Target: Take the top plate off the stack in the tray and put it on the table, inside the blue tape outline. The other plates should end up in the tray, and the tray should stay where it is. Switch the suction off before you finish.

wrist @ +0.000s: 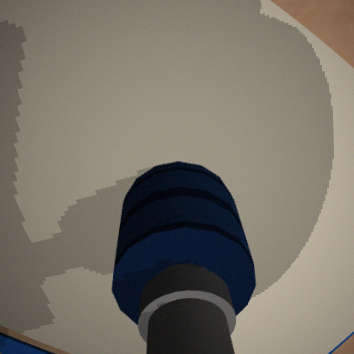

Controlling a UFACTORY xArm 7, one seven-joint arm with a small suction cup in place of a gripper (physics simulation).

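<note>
A large pale grey-beige plate fills most of the wrist view, with shadows across its face. My gripper, a dark blue ribbed suction cup on a dark stem, has its tip against the plate's upper face and holds it. The cup hides the contact spot. Parts of the blue tape outline show past the plate's edge at the bottom left and the bottom right corner. The plate's height above the table cannot be told. The tray and the other plates do not show in this view.
The brown table top shows beyond the plate's edge at the upper right, with small bits at the bottom corners.
</note>
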